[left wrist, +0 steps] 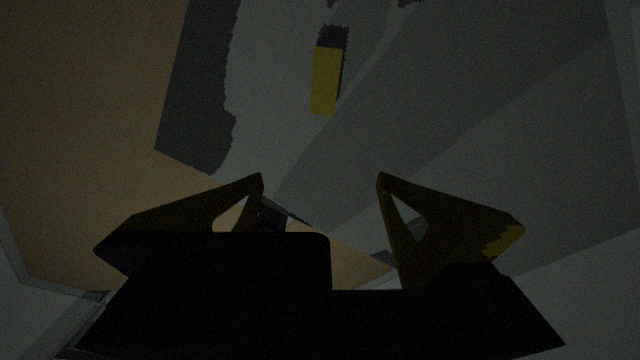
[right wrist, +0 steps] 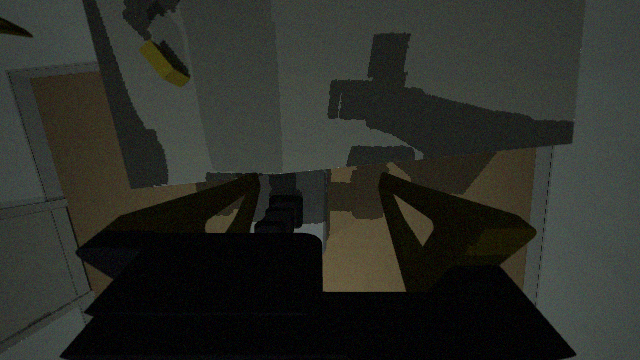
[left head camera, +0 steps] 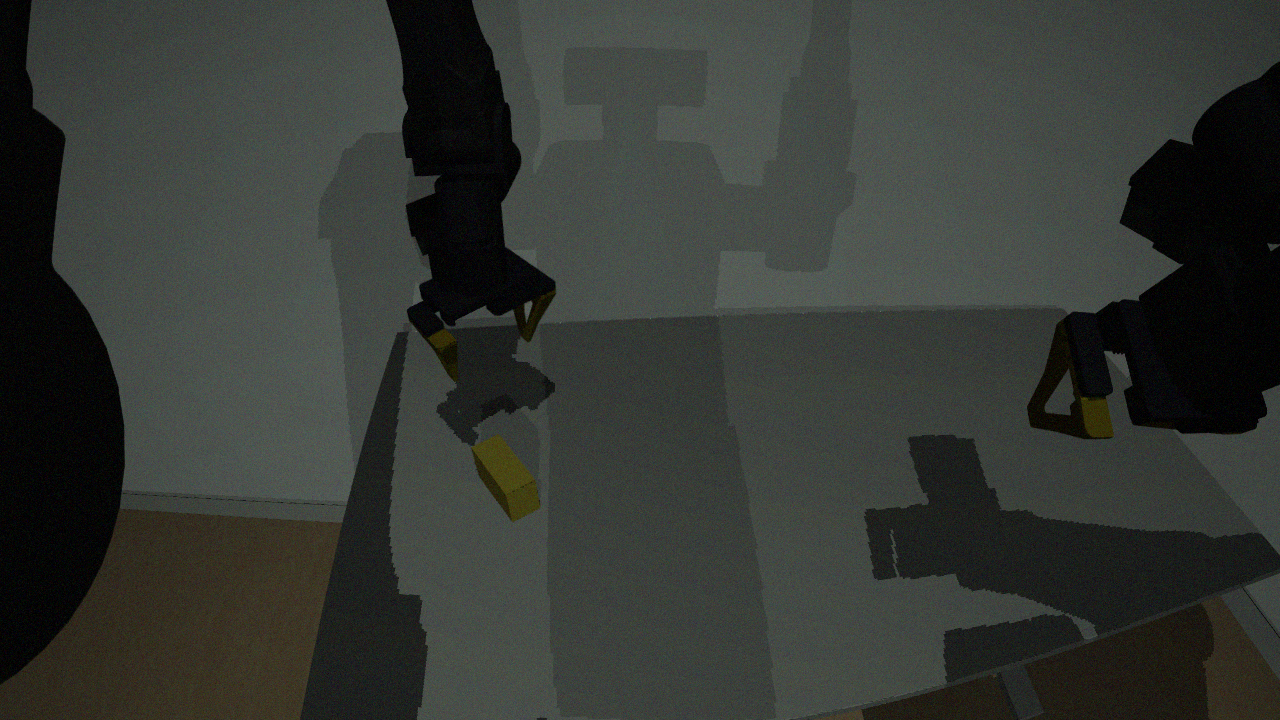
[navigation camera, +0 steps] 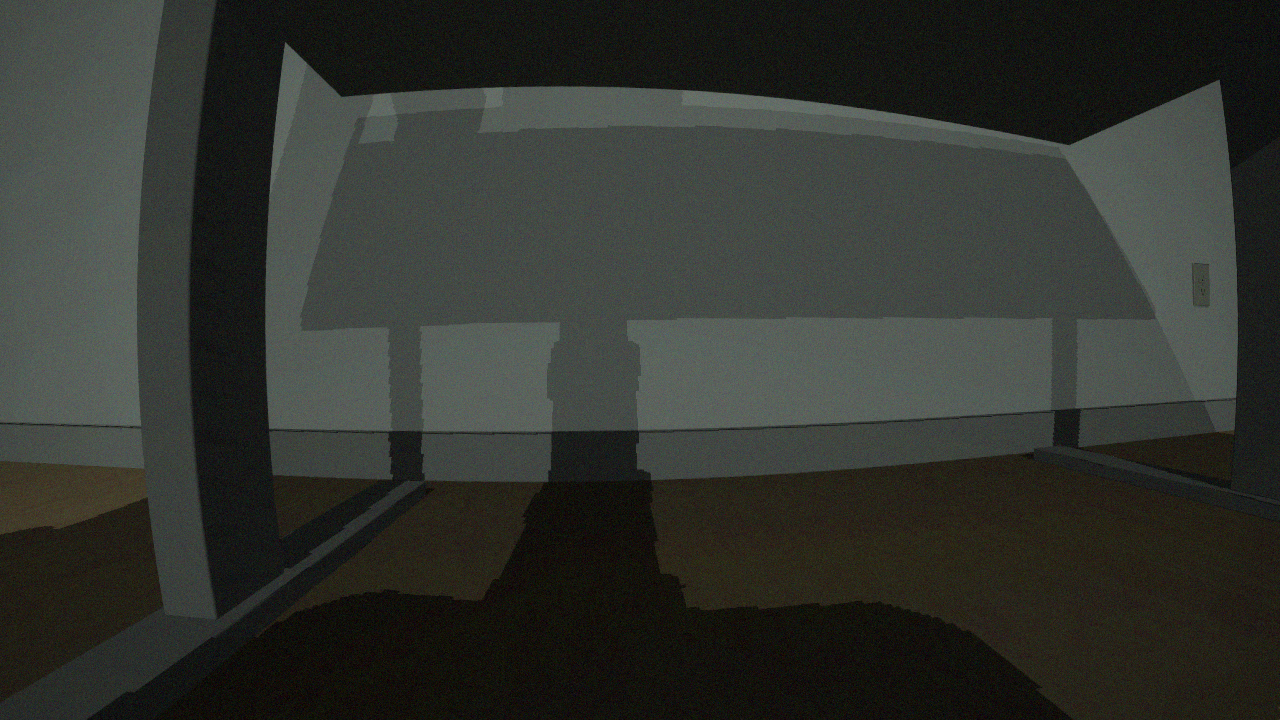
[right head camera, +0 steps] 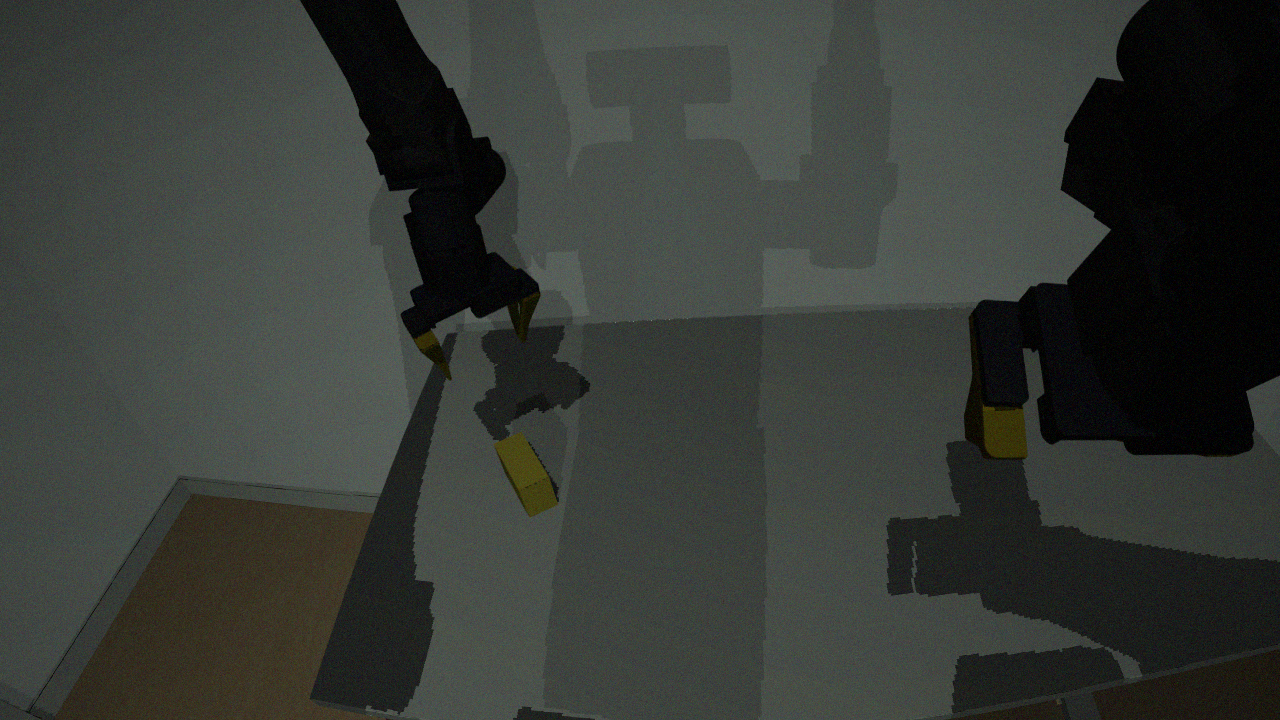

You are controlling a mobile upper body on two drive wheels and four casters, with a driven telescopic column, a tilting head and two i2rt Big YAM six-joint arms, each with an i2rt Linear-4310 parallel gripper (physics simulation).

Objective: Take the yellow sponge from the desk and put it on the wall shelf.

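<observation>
The yellow sponge (left head camera: 505, 480) (right head camera: 526, 474) (left wrist: 326, 81) (right wrist: 162, 62) lies on the grey desk (left head camera: 644, 492) (right head camera: 662, 537) (left wrist: 270, 85) (right wrist: 240, 100), near its left side in the head views. My left gripper (left head camera: 492, 360) (right head camera: 486, 359) (left wrist: 319, 178) is open and empty, raised above the desk's back-left part, apart from the sponge. In the left wrist view the sponge shows beyond the fingertips, roughly between their lines. My right gripper (left head camera: 1087, 419) (right head camera: 1006, 434) (right wrist: 319, 179) is open and empty, far to the right of the sponge. The wall shelf does not show in any view.
A pale wall (left head camera: 626, 268) (right head camera: 268, 268) stands behind the desk. Brown floor (left head camera: 214, 591) (right head camera: 241, 573) shows to the left. A large dark rounded shape (left head camera: 53, 447) fills the left edge of the left head view. The navigation camera shows a desk leg (navigation camera: 232, 313) and a wall outlet (navigation camera: 1200, 284).
</observation>
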